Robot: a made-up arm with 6 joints. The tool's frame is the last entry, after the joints.
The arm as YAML. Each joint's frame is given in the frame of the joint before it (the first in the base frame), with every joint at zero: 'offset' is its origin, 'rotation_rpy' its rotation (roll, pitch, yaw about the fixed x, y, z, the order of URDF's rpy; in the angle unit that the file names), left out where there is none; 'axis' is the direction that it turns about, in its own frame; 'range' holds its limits. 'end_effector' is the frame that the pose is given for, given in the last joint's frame.
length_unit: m
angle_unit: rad
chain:
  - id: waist
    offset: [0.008, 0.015, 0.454]
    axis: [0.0, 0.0, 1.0]
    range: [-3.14, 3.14]
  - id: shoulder
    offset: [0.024, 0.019, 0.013]
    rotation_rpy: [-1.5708, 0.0, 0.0]
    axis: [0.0, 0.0, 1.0]
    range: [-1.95, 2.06]
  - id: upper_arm
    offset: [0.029, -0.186, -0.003]
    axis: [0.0, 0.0, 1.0]
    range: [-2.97, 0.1]
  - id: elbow
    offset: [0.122, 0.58, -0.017]
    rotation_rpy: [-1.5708, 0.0, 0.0]
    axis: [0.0, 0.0, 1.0]
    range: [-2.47, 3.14]
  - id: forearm
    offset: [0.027, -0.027, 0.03]
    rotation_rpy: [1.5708, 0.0, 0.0]
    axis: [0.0, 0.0, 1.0]
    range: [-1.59, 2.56]
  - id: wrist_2
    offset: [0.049, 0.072, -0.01]
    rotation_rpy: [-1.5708, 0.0, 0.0]
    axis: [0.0, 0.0, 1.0]
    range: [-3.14, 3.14]
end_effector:
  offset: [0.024, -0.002, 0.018]
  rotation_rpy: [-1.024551, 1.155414, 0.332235]
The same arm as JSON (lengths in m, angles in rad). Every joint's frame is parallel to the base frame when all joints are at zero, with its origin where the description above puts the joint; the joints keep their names.
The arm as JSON. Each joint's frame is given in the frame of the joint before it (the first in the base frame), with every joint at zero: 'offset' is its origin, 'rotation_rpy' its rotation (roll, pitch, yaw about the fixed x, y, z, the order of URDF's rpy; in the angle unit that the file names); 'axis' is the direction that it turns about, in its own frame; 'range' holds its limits. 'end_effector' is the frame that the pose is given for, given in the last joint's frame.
{"length_unit": "m", "angle_unit": "rad", "chain": [
  {"id": "waist", "offset": [0.008, 0.015, 0.454], "rotation_rpy": [0.0, 0.0, 0.0], "axis": "+z", "range": [-3.14, 3.14]},
  {"id": "shoulder", "offset": [0.024, 0.019, 0.013], "rotation_rpy": [0.0, 0.0, 0.0], "axis": "+y", "range": [-1.95, 2.06]},
  {"id": "upper_arm", "offset": [0.029, -0.003, 0.186], "rotation_rpy": [0.0, 0.0, 0.0], "axis": "+y", "range": [-2.97, 0.1]},
  {"id": "elbow", "offset": [0.122, -0.017, -0.58], "rotation_rpy": [0.0, 0.0, 0.0], "axis": "-z", "range": [-2.47, 3.14]},
  {"id": "forearm", "offset": [0.027, 0.027, -0.03], "rotation_rpy": [0.0, 0.0, 0.0], "axis": "+y", "range": [-1.59, 2.56]},
  {"id": "wrist_2", "offset": [0.049, -0.01, -0.072], "rotation_rpy": [0.0, 0.0, 0.0], "axis": "-z", "range": [-3.14, 3.14]}
], "end_effector": {"offset": [0.024, 0.002, -0.018], "rotation_rpy": [2.117, -1.1554, -0.3322]}}

